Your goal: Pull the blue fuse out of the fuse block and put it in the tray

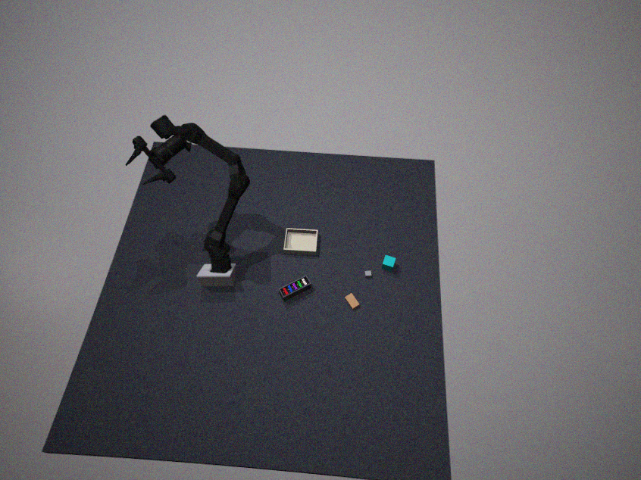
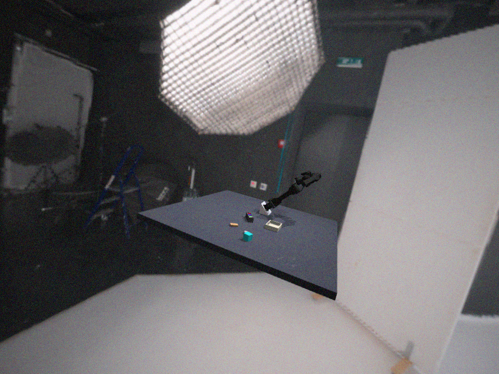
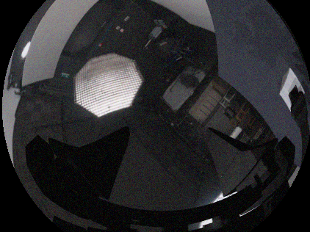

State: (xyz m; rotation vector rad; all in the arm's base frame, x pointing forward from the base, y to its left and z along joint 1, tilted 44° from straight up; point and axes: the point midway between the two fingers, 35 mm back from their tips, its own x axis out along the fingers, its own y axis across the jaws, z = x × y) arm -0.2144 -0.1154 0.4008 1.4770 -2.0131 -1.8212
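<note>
My gripper tip is now 57 cm short of the blue fuse, 19 cm to the left of it and 36 cm above it. Also, from my gripper tip: flat block: 81 cm ahead, 19 cm to the right, 38 cm below; tray: 57 cm ahead, 3 cm to the left, 38 cm below; small grey cube: 85 cm ahead, 6 cm to the right, 37 cm below.
</note>
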